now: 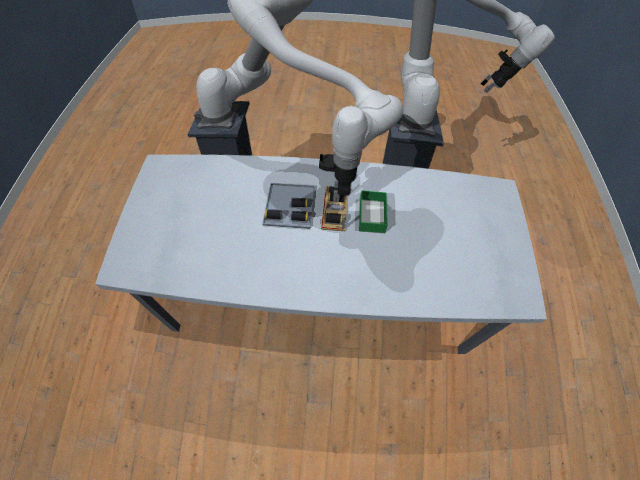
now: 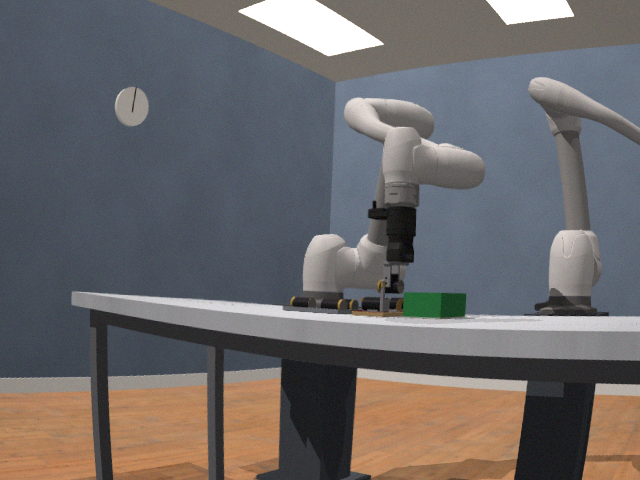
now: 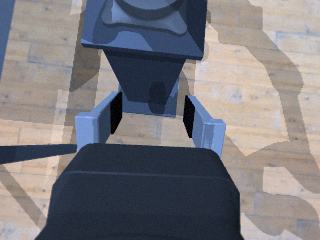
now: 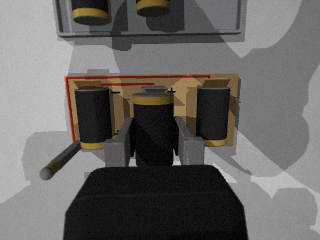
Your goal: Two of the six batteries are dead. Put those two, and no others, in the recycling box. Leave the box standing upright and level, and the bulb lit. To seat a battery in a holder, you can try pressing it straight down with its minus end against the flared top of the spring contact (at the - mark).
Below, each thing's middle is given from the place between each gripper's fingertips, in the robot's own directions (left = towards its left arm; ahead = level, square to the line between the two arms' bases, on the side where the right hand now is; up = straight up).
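Labels:
The grey tray (image 1: 279, 197) is 88 cm to the right of my left hand, 57 cm ahead of it and 26 cm below it. As for the green recycling box (image 2: 415, 305), my left gripper is 56 cm to the left of it, 60 cm short of it and 25 cm above it.
From my right hand, that grey tray is 18 cm to the right, 1 cm behind and 8 cm below. The green recycling box is 3 cm ahead of my right hand, 14 cm to the left of it and 7 cm below it.

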